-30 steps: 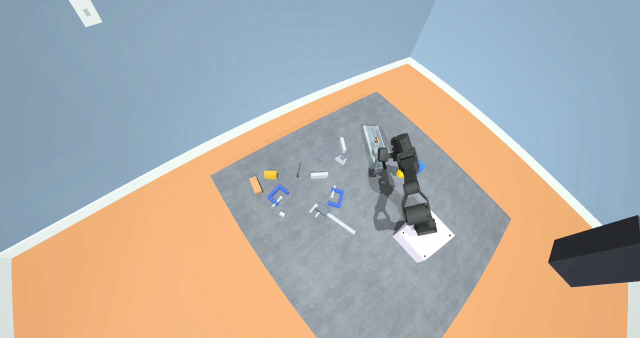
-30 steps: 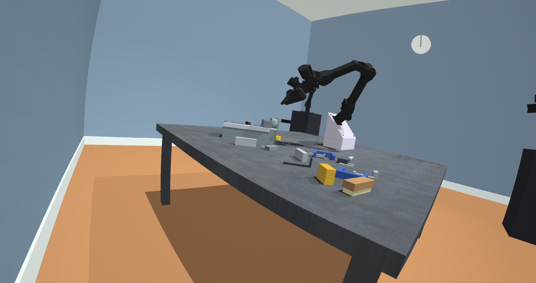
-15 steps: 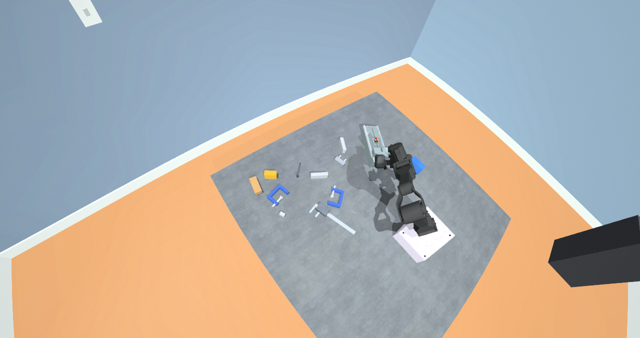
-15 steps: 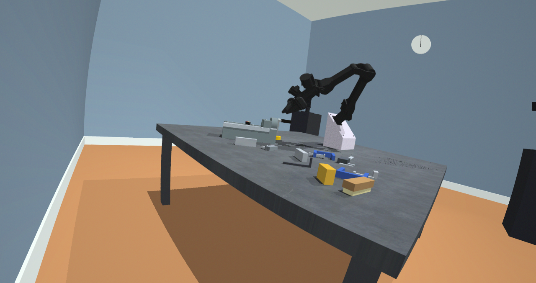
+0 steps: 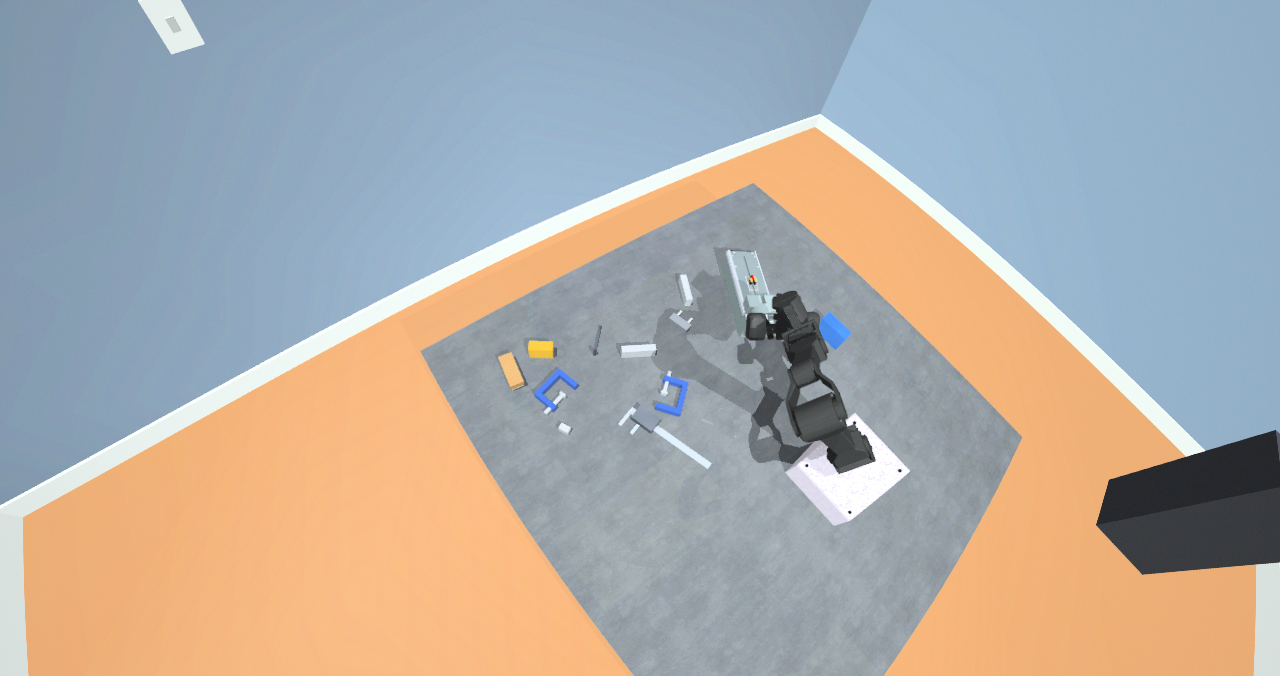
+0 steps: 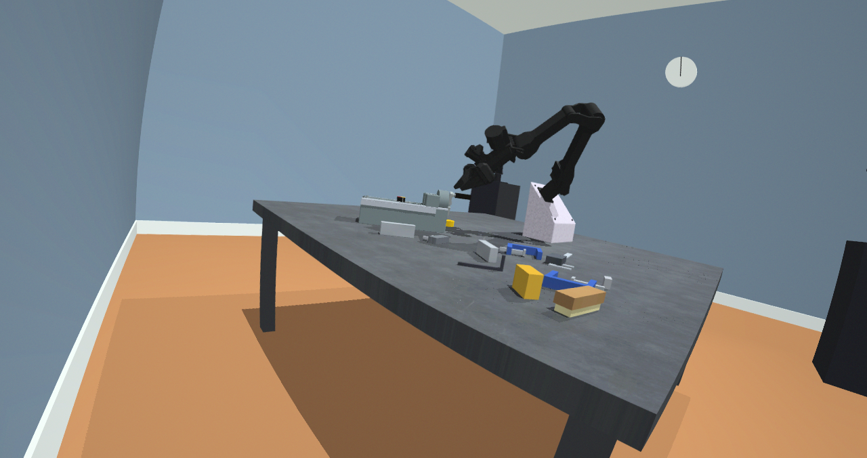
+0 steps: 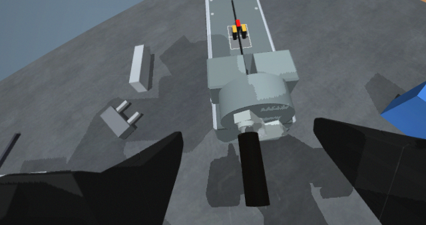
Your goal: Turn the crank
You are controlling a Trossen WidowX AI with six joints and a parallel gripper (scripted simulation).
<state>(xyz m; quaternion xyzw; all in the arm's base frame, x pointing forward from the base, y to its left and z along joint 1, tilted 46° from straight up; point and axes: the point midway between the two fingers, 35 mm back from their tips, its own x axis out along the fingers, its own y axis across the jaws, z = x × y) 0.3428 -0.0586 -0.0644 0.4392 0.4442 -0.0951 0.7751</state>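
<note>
Now: gripper tip 2 cm past the dark handle, 2 cm above it and 1 cm to the right of it. Round my gripper tip: red pointer 14 cm ahead, 11 cm to the right, 6 cm below; then yellow round piece 13 cm below, 12 cm to the right, 10 cm behind; then pronged grey block 17 cm ahead, 13 cm below, 12 cm to the left.
</note>
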